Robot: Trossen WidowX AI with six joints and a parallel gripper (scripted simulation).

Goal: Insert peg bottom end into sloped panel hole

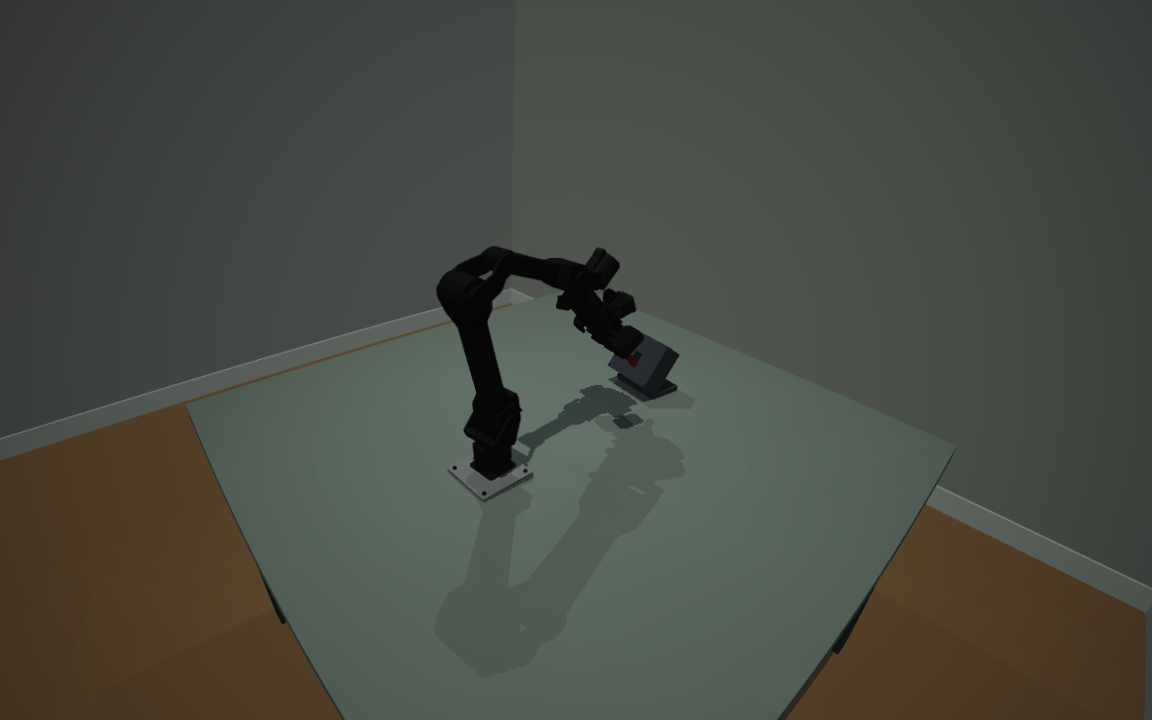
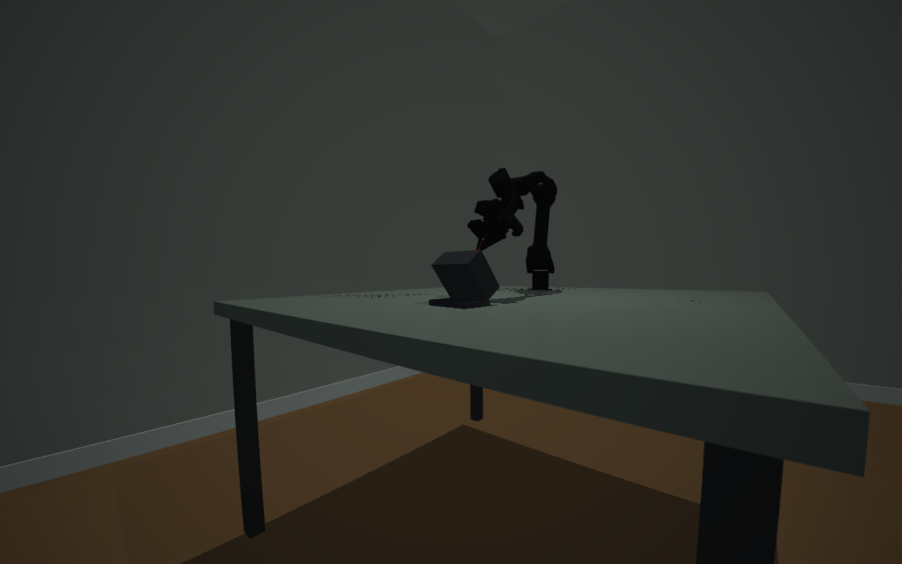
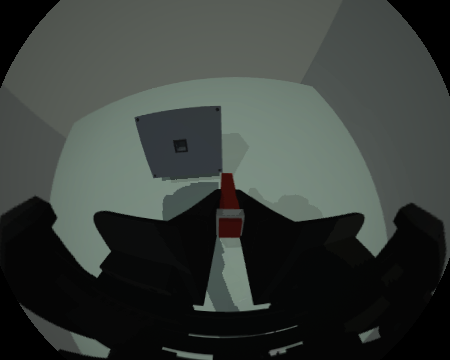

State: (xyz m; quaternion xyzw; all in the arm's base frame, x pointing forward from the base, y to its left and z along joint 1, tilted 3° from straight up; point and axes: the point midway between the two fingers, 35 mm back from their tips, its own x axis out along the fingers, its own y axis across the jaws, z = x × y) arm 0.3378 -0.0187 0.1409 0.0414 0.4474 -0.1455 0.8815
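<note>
Right now the sloped panel is 120 mm ahead of my gripper tip, 40 mm to the left of it and 70 mm below it. Round my gripper tip: red peg: 10 mm behind, 10 mm above.
</note>
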